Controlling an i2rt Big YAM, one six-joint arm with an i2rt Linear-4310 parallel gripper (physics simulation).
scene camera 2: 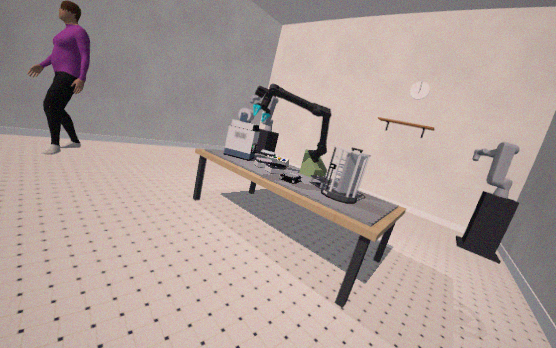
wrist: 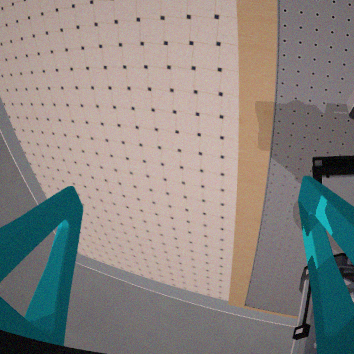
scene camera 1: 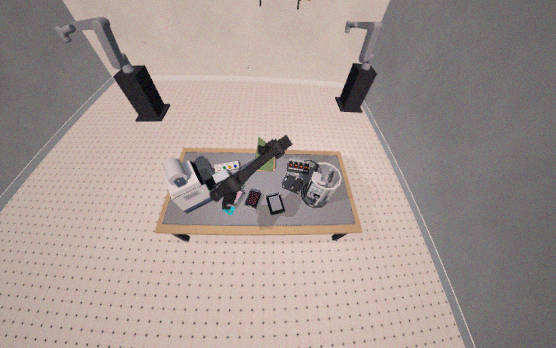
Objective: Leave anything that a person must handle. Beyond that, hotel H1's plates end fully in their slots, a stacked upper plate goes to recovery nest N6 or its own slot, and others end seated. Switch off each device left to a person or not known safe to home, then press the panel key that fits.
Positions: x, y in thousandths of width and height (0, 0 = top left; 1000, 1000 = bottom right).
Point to a clear round plate hotel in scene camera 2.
623, 490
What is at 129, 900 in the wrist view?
The gripper.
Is the gripper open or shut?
Open.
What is the gripper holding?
Nothing.
